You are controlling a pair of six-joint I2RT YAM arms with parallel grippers.
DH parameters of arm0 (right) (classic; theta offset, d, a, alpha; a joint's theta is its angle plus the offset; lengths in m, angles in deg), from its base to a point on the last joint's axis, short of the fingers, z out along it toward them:
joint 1: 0 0.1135 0.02 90
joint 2: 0 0 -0.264 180
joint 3: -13.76 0 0.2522 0
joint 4: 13.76 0 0.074 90
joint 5: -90 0 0 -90
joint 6: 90 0.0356 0 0
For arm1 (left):
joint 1: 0 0.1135 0.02 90
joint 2: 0 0 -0.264 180
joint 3: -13.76 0 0.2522 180
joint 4: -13.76 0 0.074 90
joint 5: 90 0 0 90
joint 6: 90 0.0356 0 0
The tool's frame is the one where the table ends.
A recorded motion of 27 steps. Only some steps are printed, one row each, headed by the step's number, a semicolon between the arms.
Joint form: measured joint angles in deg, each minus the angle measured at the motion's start. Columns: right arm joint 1, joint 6, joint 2, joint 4, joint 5, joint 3; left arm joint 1, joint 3, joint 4, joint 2, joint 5, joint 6.
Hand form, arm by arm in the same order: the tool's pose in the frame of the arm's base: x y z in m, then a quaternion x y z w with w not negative. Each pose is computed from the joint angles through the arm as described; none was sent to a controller.
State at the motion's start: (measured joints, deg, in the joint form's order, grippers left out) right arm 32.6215 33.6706 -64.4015 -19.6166 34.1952 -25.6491; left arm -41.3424 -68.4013 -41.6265 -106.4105 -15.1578 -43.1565
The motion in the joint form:
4: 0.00 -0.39 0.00 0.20 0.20 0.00; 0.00 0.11 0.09 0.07 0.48 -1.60
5: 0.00 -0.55 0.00 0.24 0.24 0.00; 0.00 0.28 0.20 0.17 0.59 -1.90
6: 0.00 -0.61 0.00 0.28 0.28 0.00; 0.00 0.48 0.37 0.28 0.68 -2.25
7: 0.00 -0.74 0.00 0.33 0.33 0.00; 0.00 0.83 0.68 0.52 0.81 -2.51
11: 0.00 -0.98 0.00 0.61 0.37 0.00; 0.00 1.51 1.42 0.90 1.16 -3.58
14: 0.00 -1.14 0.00 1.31 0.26 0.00; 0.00 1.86 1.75 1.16 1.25 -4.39
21: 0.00 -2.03 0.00 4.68 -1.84 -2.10; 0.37 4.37 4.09 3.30 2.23 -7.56
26: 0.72 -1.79 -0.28 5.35 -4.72 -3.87; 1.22 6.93 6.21 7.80 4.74 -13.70
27: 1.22 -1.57 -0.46 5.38 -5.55 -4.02; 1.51 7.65 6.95 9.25 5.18 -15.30
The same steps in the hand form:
4: 0.1846 0.1420 0.2108 -0.16650 0.78031 0.50290 0.33239; 0.2640 -0.2203 0.1564 -0.04101 0.98693 0.03152 0.15262
5: 0.1846 0.1420 0.2107 -0.16770 0.78019 0.50254 0.33263; 0.2636 -0.2200 0.1563 -0.04356 0.98691 0.03018 0.15231
6: 0.1845 0.1420 0.2107 -0.16822 0.78021 0.50246 0.33244; 0.2632 -0.2197 0.1561 -0.04659 0.98681 0.02866 0.15237
7: 0.1845 0.1420 0.2106 -0.16924 0.78015 0.50221 0.33243; 0.2625 -0.2192 0.1560 -0.04894 0.98668 0.02629 0.15291
11: 0.1843 0.1420 0.2101 -0.17047 0.78105 0.50103 0.33145; 0.2613 -0.2184 0.1554 -0.05833 0.98618 0.02000 0.15377
14: 0.1840 0.1417 0.2089 -0.16955 0.78439 0.49832 0.32811; 0.2606 -0.2179 0.1554 -0.06547 0.98562 0.01689 0.15483
21: 0.1876 0.1427 0.2150 -0.16317 0.79351 0.48196 0.33382; 0.2567 -0.2123 0.1570 -0.09689 0.98219 -0.00519 0.16088
26: 0.1909 0.1465 0.2227 -0.15442 0.79461 0.47209 0.34911; 0.2517 -0.2037 0.1704 -0.15686 0.97187 -0.05361 0.16729
27: 0.1906 0.1483 0.2227 -0.15231 0.79608 0.46983 0.34975; 0.2505 -0.2009 0.1751 -0.17311 0.96741 -0.06769 0.17196

